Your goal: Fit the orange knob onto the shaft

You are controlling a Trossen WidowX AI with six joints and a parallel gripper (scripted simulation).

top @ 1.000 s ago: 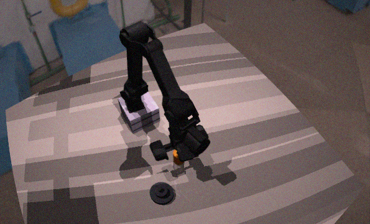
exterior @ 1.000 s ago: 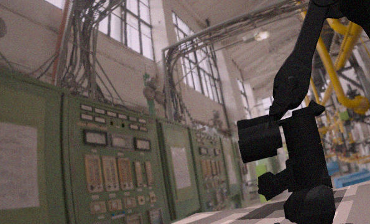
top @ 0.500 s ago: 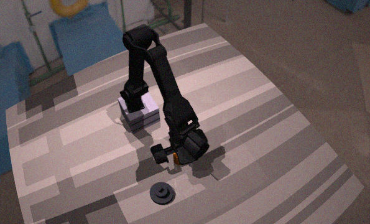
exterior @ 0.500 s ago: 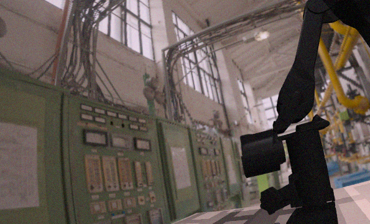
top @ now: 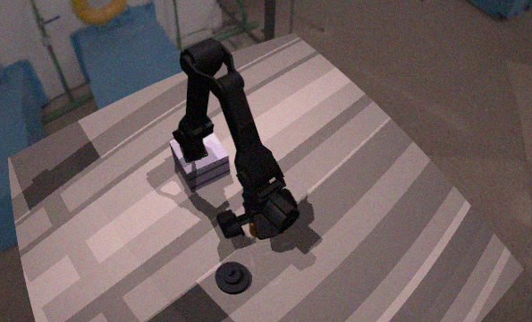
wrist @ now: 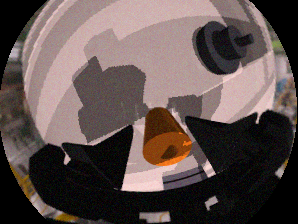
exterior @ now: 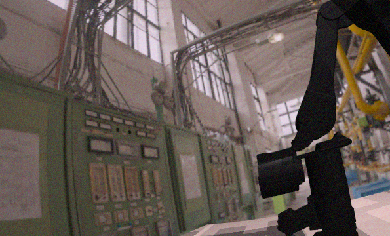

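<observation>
My gripper tip is 10 cm short of the round pedestal, 12 cm to the left of it and 2 cm below it. Round my gripper tip: orange knob: 2 cm above.
</observation>
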